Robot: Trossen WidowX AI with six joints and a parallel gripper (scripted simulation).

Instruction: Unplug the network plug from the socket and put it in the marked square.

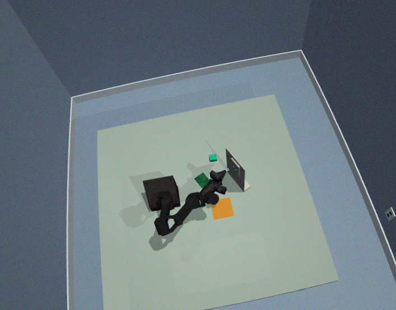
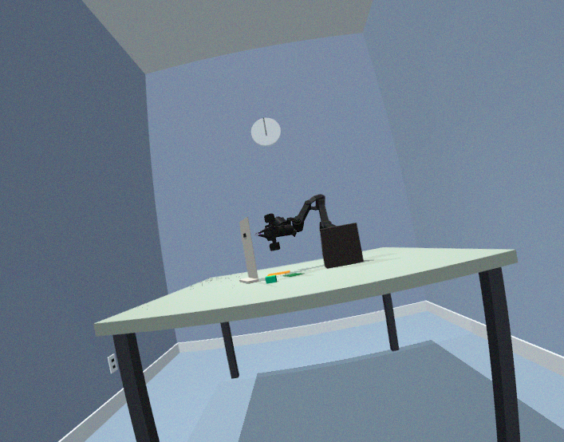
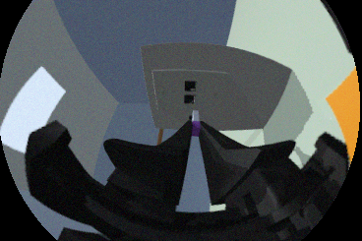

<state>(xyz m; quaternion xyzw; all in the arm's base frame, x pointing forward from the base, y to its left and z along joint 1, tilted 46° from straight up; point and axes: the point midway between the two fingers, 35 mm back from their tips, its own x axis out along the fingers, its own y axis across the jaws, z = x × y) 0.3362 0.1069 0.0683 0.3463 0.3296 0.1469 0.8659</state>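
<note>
Now: gripper tip 220 mm above the orange marked square, 130 mm to the left of it and 50 mm past it. The rest, counted from my gripper tip: purple network plug: right at my gripper tip; dark green flat patch: 220 mm below, 140 mm behind, 60 mm to the left; upright grey panel: 80 mm below, 70 mm ahead, 20 mm to the left.
</note>
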